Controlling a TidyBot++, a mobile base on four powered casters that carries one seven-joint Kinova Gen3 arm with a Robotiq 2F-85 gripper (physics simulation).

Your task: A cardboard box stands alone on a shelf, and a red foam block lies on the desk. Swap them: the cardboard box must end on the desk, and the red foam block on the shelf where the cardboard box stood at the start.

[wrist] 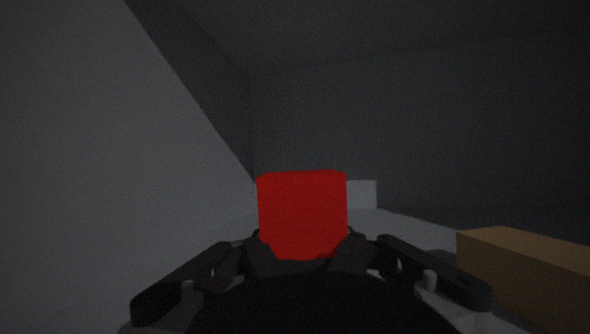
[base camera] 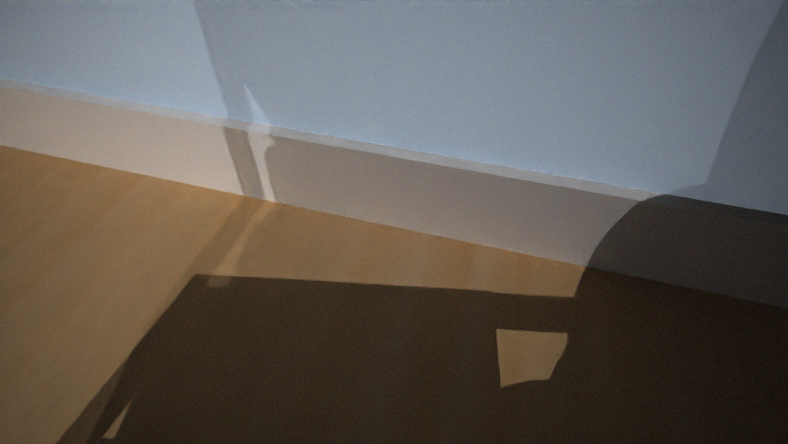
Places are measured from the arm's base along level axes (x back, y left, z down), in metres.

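Where they show: gripper, fingertip midpoint: point(wrist: 302, 232).
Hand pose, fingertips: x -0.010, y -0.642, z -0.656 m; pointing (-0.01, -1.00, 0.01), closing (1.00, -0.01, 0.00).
Each offset is from my fingertips to the top centre of the thing. Level surfaces: height alone.
The red foam block @[dx +0.000, dy +0.022, dz -0.058 m] point(wrist: 302, 212) is between the fingertips of my gripper point(wrist: 302, 232) in the wrist view. The gripper is shut on it, inside a dim shelf compartment. The cardboard box @[dx +0.192, dy +0.030, dz +0.012 m] point(wrist: 515, 272) sits on the pale shelf board @[dz +0.062 m] point(wrist: 415, 223) at the right of the wrist view, beside the right finger and apart from the block; its right part is cut off by the view's edge. I cannot tell how high the block is above the board. The desk does not show in either view.
A pale side wall point(wrist: 100, 150) of the compartment stands close at the left, and a dark back wall point(wrist: 425, 125) lies behind. A small pale block point(wrist: 362, 194) shows behind the red block. The base camera shows a wall point(base camera: 441, 82), a baseboard point(base camera: 137, 132) and wooden floor @[dz +1.053 m] point(base camera: 82, 220) with shadows.
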